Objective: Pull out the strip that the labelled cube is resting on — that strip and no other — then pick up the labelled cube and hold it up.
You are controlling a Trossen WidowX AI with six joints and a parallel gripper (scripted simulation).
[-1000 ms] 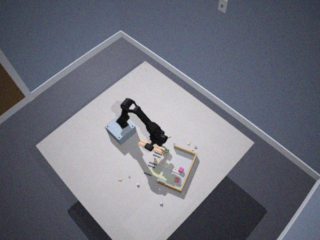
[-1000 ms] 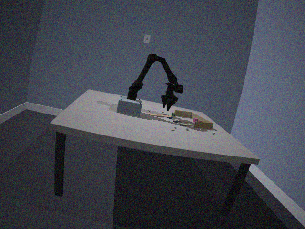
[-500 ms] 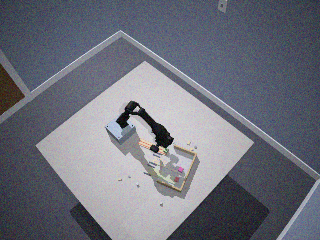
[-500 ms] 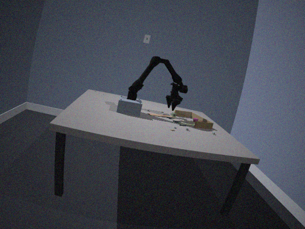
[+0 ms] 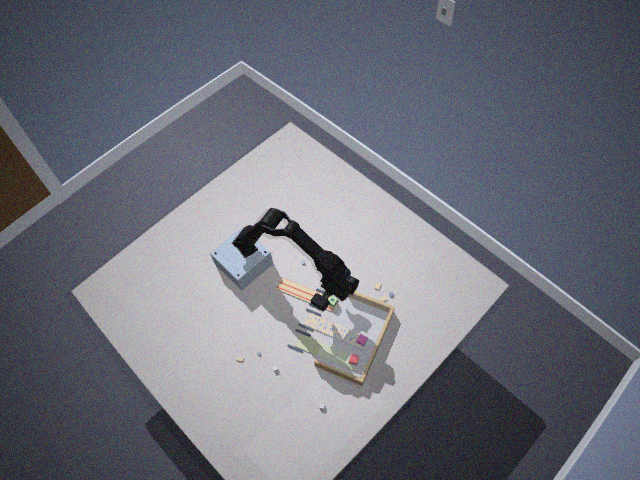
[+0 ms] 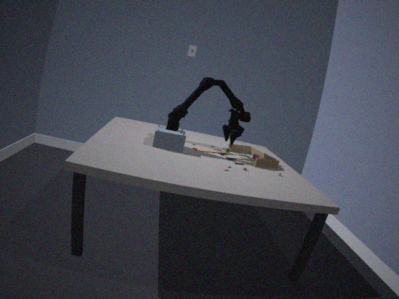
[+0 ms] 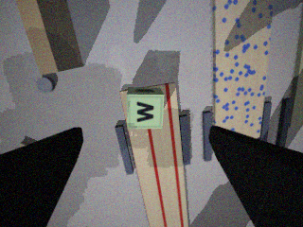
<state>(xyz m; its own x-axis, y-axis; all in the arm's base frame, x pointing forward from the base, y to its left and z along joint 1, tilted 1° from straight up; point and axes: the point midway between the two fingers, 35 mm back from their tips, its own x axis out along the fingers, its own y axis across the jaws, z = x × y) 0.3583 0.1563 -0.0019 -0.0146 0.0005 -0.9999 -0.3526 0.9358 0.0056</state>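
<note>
Now: the striped strip 90 mm behind my gripper tip, 60 mm to the right of it and 60 mm below it.
</note>
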